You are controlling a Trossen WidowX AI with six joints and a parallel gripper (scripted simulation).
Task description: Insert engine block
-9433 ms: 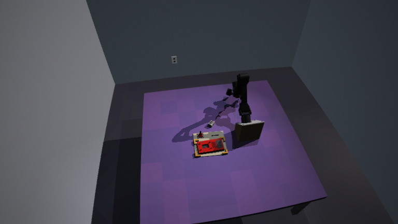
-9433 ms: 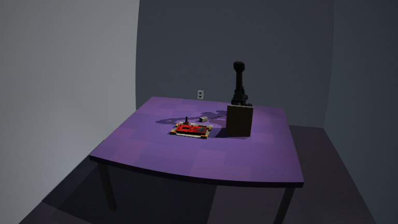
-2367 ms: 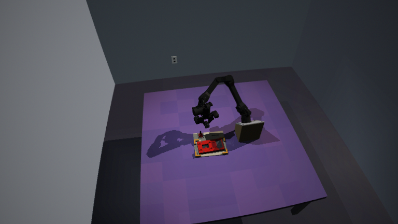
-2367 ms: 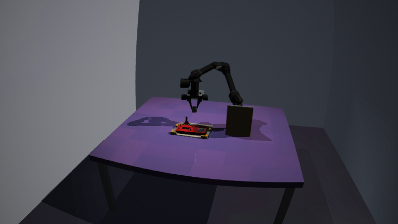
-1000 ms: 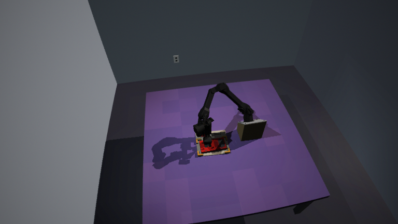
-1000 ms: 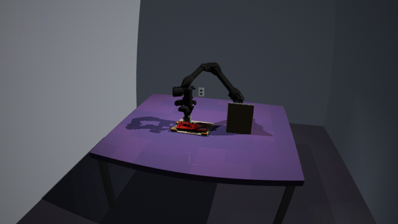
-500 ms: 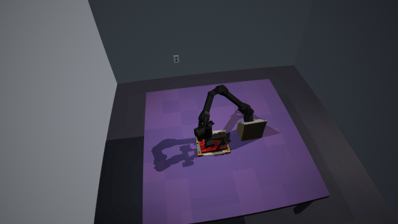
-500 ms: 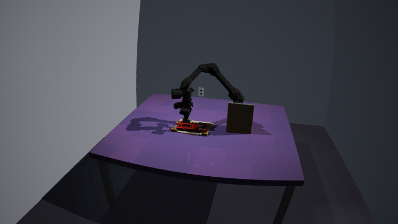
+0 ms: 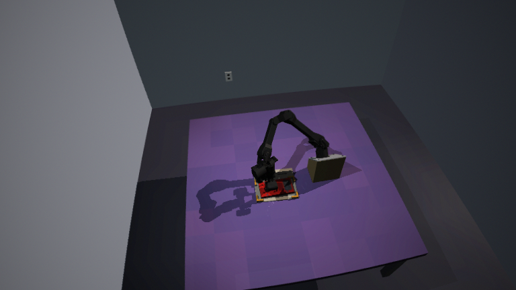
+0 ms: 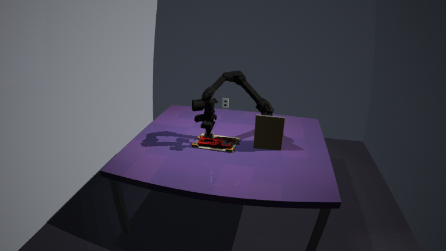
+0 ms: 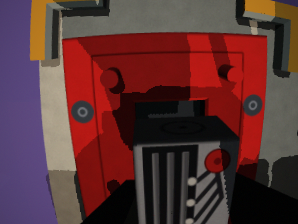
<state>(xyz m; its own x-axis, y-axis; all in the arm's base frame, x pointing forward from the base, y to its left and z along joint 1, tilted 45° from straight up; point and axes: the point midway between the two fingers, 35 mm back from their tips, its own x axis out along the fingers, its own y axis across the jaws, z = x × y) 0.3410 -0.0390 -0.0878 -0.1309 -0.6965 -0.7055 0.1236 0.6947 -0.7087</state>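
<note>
Right now my gripper tip is 1 cm above the engine block. The rest, counted from my gripper tip: dark upright post 13 cm to the right, 3 cm below.
</note>
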